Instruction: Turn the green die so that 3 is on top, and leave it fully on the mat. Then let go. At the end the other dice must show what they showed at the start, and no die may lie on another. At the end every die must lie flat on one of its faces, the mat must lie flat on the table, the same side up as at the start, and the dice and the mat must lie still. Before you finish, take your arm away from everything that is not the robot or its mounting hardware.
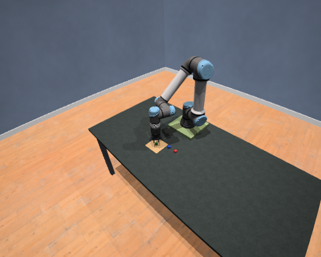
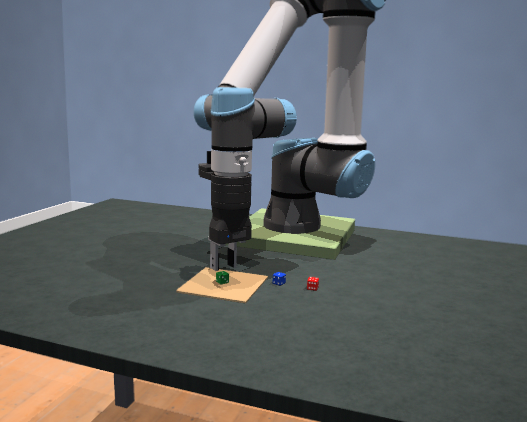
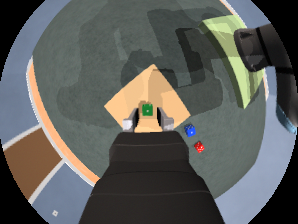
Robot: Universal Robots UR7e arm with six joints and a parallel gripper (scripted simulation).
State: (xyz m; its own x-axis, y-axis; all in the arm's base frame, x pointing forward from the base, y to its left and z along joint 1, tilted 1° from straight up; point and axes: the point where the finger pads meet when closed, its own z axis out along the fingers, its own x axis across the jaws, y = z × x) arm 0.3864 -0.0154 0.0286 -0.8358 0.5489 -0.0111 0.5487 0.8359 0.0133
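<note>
The green die lies 40 mm below my hand. Also, from my hand: red die 170 mm to the left, 60 mm behind, 40 mm below; tan mat 50 mm below; blue die 100 mm to the left, 50 mm behind, 40 mm below.
</note>
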